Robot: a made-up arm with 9 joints. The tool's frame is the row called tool.
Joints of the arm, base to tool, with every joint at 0 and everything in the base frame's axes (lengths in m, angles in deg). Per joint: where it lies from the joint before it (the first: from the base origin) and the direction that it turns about. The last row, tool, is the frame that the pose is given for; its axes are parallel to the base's.
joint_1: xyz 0 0 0.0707 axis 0 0 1
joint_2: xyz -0.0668 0.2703 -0.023 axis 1 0 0
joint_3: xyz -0.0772 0.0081 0.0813 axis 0 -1 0
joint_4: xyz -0.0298 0.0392 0.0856 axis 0 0 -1
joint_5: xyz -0.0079 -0.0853 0.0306 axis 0 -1 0
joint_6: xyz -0.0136 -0.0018 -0.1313 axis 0 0 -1
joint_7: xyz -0.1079 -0.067 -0.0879 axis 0 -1 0
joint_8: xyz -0.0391 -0.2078 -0.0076 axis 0 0 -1
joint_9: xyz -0.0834 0.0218 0.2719 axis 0 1 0
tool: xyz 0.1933 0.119 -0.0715
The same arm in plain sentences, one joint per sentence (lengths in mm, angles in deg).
The arm has nine revolute joints in a row. What follows holds with every joint at zero, and every direction is one of the base frame's.
The first joint sits 70.7 mm along +z from the base frame's origin and rotates about +z.
The second joint sits 66.8 mm along -x and 270.3 mm along +y and 23.0 mm along -z from the first joint and rotates about +x.
The third joint sits 77.2 mm along -x and 8.1 mm along +y and 81.3 mm along +z from the second joint and rotates about -y.
The fourth joint sits 29.8 mm along -x and 39.2 mm along +y and 85.6 mm along +z from the third joint and rotates about -z.
The fifth joint sits 7.9 mm along -x and 85.3 mm along -y and 30.6 mm along +z from the fourth joint and rotates about -y.
The sixth joint sits 13.6 mm along -x and 1.8 mm along -y and 131.3 mm along -z from the fifth joint and rotates about -z.
The seventh joint sits 107.9 mm along -x and 67.0 mm along -y and 87.9 mm along -z from the sixth joint and rotates about -y.
The eighth joint sits 39.1 mm along -x and 207.8 mm along -y and 7.6 mm along -z from the seventh joint and rotates about -z.
The ninth joint sits 83.4 mm along -x and 21.8 mm along +y and 271.9 mm along +z from the eighth joint and rotates about +y.
The tool frame, which is the frame that the pose is given for, sits 193.3 mm along +x and 119.0 mm along +y and 71.5 mm along -z from the ninth joint; its axes are parallel to the base frame's.

